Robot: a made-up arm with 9 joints. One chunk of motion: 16 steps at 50 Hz.
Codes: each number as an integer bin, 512 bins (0 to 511) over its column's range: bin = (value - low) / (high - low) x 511, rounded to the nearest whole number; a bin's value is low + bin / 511 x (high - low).
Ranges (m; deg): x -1.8..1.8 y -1.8..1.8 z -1.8..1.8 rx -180..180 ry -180..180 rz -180..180
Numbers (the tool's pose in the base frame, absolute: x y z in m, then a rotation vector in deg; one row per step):
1: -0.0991 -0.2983 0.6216 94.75 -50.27 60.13
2: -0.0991 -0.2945 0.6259 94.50 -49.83 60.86
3: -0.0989 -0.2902 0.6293 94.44 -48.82 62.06
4: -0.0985 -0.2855 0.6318 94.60 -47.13 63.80
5: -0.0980 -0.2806 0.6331 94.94 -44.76 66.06
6: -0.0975 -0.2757 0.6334 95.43 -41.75 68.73
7: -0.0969 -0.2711 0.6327 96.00 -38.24 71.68
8: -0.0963 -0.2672 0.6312 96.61 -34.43 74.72
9: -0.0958 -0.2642 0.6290 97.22 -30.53 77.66
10: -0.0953 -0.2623 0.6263 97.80 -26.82 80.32
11: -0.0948 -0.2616 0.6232 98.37 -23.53 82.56
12: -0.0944 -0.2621 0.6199 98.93 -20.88 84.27
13: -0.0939 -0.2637 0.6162 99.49 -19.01 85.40
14: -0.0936 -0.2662 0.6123 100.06 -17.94 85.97
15: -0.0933 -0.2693 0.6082 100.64 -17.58 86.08
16: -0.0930 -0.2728 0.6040 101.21 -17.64 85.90
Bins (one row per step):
1: 241 213 344 390 184 341
2: 241 214 344 390 185 342
3: 241 214 345 390 186 344
4: 242 215 345 390 189 346
5: 242 216 345 390 192 349
6: 242 216 345 391 196 353
7: 242 217 345 392 201 357
8: 242 218 345 393 207 362
9: 242 218 345 393 212 366
10: 242 218 344 394 217 370
11: 242 218 344 395 222 373
12: 242 218 343 396 226 375
13: 242 218 343 397 229 377
14: 242 218 342 398 230 378
15: 242 217 342 398 231 378
16: 242 217 341 399 230 377

